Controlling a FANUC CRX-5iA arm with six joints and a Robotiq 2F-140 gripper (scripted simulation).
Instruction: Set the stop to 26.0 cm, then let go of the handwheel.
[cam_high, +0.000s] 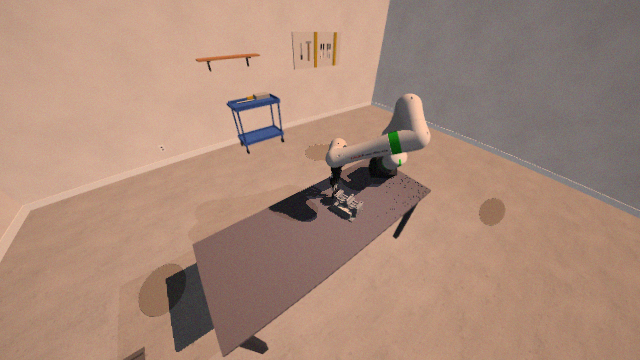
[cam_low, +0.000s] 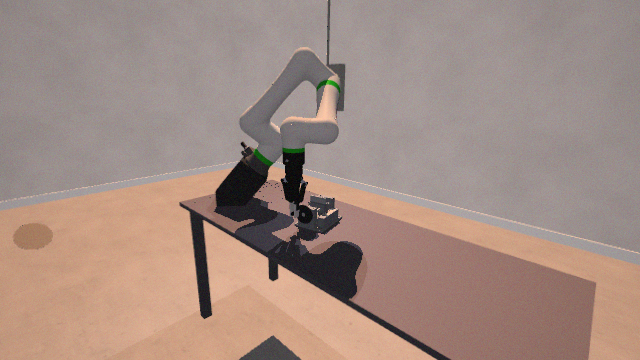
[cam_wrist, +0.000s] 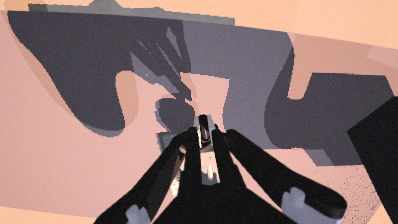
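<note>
My hand is 20 mm to the right of the handwheel and 20 mm above it. Also, from my hand: grey stop fixture (160 mm to the left, 10 mm below, 10 mm behind).
</note>
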